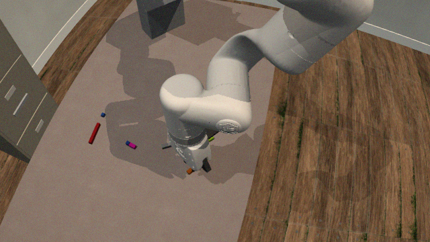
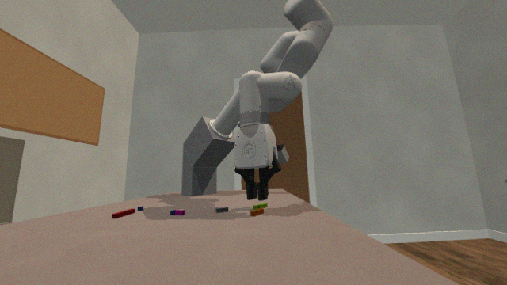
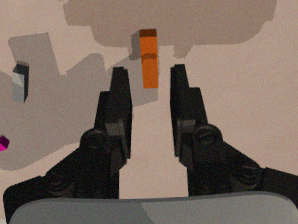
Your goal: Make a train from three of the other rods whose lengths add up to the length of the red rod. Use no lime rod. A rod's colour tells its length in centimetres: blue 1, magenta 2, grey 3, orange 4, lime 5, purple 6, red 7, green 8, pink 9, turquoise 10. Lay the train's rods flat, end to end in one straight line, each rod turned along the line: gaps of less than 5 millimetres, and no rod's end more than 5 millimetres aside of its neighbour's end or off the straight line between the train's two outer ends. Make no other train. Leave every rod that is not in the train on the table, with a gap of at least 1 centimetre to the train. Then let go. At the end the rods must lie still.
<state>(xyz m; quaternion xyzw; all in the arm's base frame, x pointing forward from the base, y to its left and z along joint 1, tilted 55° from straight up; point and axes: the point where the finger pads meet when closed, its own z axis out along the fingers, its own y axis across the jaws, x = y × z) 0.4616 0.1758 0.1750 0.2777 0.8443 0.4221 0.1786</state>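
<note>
Right now my hand is 50 mm above the orange rod. Round my hand: lime rod: 80 mm behind, 50 mm below, 10 mm to the right; then grey rod: 100 mm to the right, 50 mm below, 20 mm behind; then magenta rod: 180 mm to the right, 50 mm below, 20 mm ahead.
</note>
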